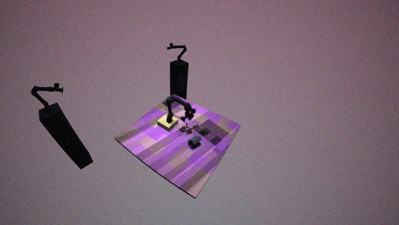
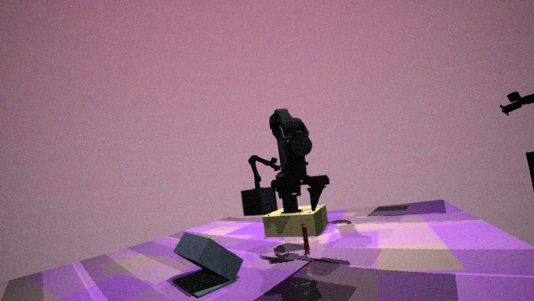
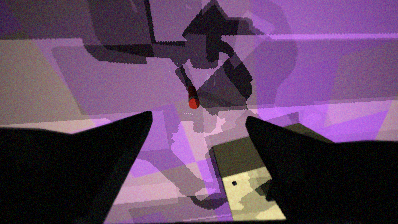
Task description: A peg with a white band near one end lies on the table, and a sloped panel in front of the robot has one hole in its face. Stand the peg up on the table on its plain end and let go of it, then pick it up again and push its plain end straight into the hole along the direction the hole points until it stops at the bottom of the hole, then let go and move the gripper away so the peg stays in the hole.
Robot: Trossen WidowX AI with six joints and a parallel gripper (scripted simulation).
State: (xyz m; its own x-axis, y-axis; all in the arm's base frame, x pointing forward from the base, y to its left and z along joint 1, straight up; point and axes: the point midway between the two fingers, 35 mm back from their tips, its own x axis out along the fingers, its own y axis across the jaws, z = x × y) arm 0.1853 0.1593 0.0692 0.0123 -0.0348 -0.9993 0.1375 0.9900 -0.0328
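The red peg is 6 cm below my gripper tip. The rest, counted from my gripper tip: dark sloped panel: 27 cm ahead, 11 cm to the right, 6 cm below.
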